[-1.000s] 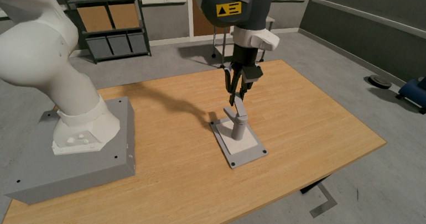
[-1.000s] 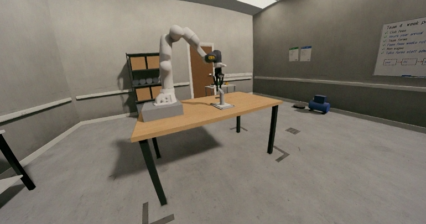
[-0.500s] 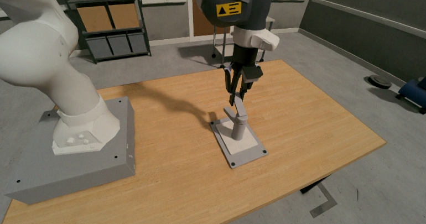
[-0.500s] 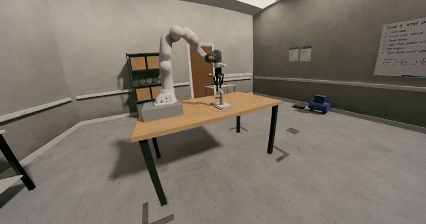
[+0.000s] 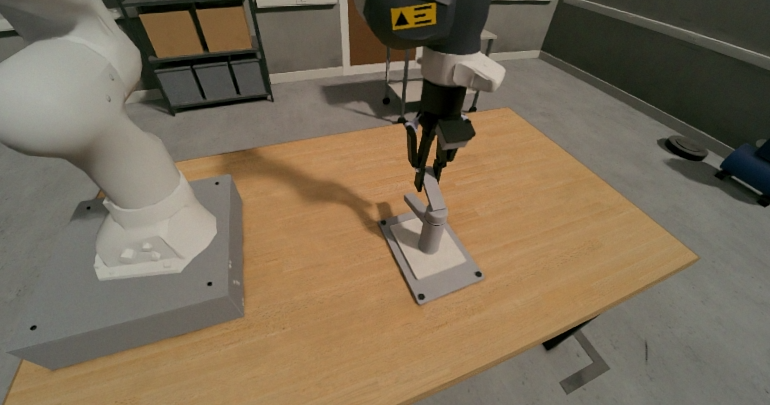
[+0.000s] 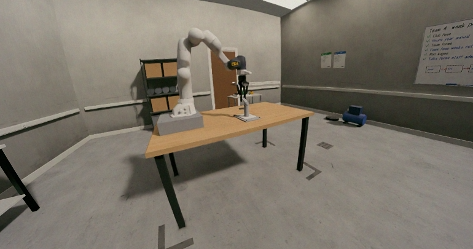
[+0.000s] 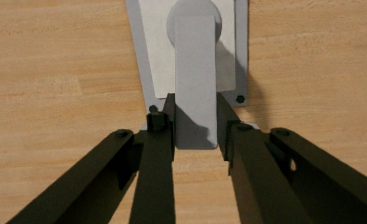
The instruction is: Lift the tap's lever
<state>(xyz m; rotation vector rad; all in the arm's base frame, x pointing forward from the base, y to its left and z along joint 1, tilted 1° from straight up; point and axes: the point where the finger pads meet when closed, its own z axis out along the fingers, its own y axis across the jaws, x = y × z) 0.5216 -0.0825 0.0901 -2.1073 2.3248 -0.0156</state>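
My hand is 3 cm to the left of the lever and 1 cm above it. From my hand the other things lie so: tap (1 cm behind, 4 cm to the right, 6 cm below).
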